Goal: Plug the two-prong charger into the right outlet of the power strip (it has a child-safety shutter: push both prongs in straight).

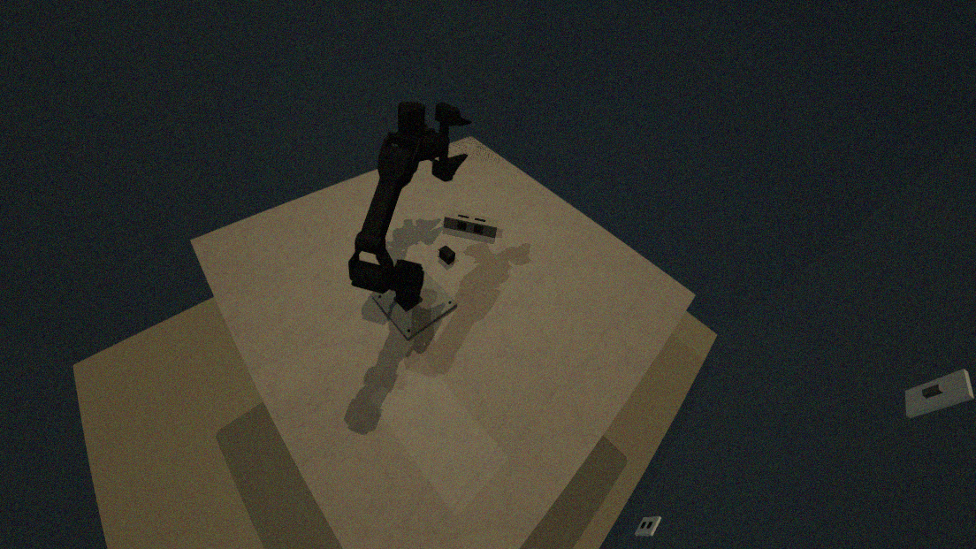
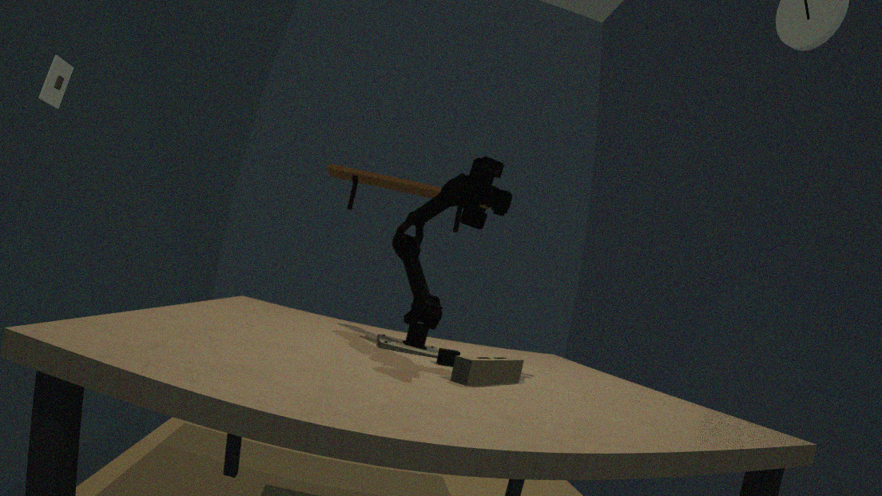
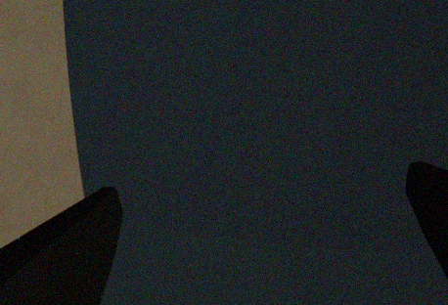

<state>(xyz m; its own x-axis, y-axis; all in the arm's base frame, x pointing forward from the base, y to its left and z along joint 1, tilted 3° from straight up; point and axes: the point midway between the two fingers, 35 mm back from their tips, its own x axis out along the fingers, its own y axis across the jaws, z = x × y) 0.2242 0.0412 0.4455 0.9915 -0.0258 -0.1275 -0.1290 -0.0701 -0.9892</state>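
My gripper tip is 5 cm past the black two-prong charger and 43 cm above it.
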